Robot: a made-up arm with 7 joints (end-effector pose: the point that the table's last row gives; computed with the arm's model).
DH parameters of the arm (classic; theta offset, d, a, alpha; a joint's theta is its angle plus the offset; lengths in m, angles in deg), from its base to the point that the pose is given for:
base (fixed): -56.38 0 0.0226 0
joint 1: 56.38 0.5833 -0.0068 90
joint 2: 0 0.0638 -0.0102 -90
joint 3: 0 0.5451 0.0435 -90
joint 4: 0 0.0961 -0.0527 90
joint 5: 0 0.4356 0.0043 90
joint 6: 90 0.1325 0.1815 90
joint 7: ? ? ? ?
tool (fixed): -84.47 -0.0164 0 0
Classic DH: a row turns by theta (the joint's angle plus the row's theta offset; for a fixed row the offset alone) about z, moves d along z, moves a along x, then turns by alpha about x.
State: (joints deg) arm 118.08 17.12 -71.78 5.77 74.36 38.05 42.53
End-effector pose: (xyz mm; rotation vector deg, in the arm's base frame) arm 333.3 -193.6 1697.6 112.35 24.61 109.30
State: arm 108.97 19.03 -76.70 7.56 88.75 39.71 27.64
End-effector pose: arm 339.7 -244.2 1682.7 108.52 3.20 111.35
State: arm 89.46 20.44 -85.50 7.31 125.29 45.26 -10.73
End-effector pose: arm 271.7 -314.1 1676.8 91.01 -49.03 113.03
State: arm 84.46 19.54 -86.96 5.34 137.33 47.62 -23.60
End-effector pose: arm 230.5 -296.2 1689.3 83.81 -63.70 113.21
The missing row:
joint 7: -73.6 0.0551 0.0086 -107.44
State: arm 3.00 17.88 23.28 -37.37 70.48 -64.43 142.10
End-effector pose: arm -520.9 68.7 1470.4 76.97 38.55 7.31
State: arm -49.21 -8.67 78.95 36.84 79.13 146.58 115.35
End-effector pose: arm 292.0 -74.5 1319.1 -100.10 12.70 -35.18
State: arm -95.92 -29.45 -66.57 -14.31 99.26 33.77 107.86
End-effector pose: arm -55.4 -614.9 1593.6 103.11 -84.13 -40.72
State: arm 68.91 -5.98 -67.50 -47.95 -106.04 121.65 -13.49
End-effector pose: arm -250.8 295.7 1286.0 106.87 111.29 90.05
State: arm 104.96 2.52 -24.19 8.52 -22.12 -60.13 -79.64
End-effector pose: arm 219.4 91.2 1584.7 -72.65 19.56 98.75
